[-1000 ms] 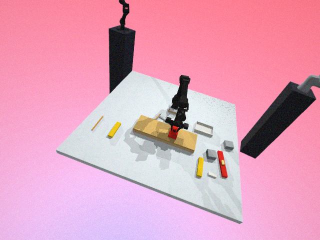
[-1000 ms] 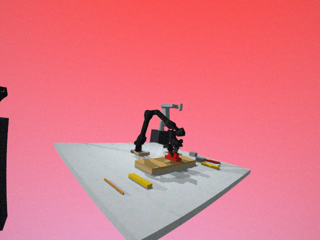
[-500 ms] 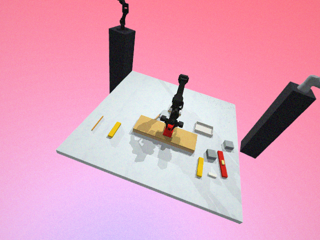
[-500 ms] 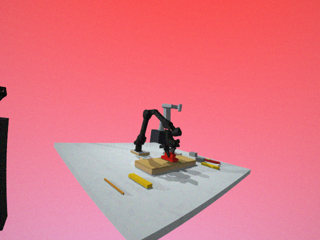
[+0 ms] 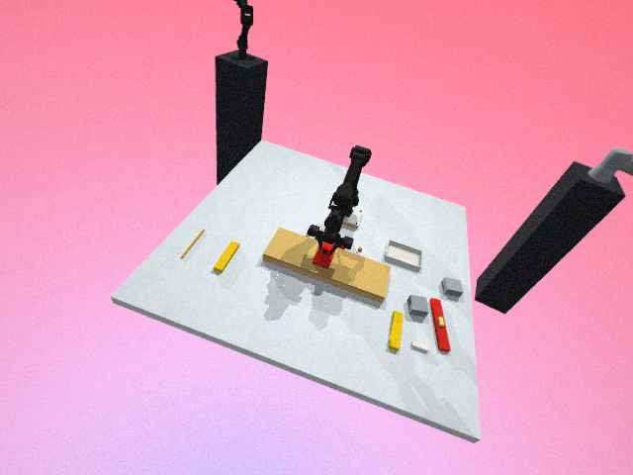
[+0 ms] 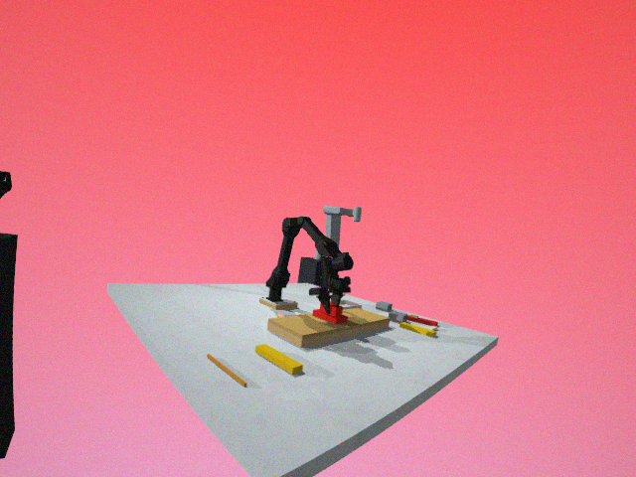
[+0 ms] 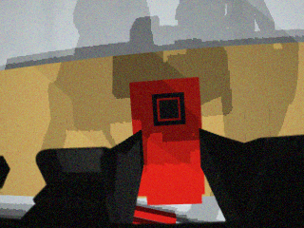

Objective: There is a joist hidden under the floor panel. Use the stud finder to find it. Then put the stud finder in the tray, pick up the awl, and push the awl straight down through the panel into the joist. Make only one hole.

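The white tray lies 27 cm behind my gripper tip, 30 cm to the left of it and 5 cm below it. The rest, counted from my gripper tip: awl 18 cm behind, 12 cm to the right, 6 cm below; then red-handled tool 16 cm behind, 4 cm to the right, 6 cm below; then red stud finder 1 cm ahead, 2 cm above.
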